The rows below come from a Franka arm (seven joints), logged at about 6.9 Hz.
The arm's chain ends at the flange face. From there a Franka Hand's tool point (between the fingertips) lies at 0.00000 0.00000 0.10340 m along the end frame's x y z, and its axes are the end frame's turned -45 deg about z.
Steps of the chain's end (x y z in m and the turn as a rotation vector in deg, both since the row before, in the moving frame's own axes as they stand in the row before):
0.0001 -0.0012 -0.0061 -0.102 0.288 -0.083
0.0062 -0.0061 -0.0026 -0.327 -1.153 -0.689
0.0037 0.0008 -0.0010 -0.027 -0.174 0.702
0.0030 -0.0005 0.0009 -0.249 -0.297 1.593
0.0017 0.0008 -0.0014 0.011 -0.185 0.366
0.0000 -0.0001 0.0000 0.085 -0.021 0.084
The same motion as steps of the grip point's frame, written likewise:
0.0012 -0.0003 -0.0061 -0.276 0.132 -0.083
0.0068 -0.0010 -0.0026 0.584 -1.047 -0.689
0.0018 0.0030 -0.0010 0.104 -0.142 0.702
0.0018 0.0017 0.0009 0.034 -0.386 1.593
0.0004 0.0015 -0.0014 0.139 -0.123 0.366
0.0002 -0.0002 0.0000 0.075 0.045 0.084

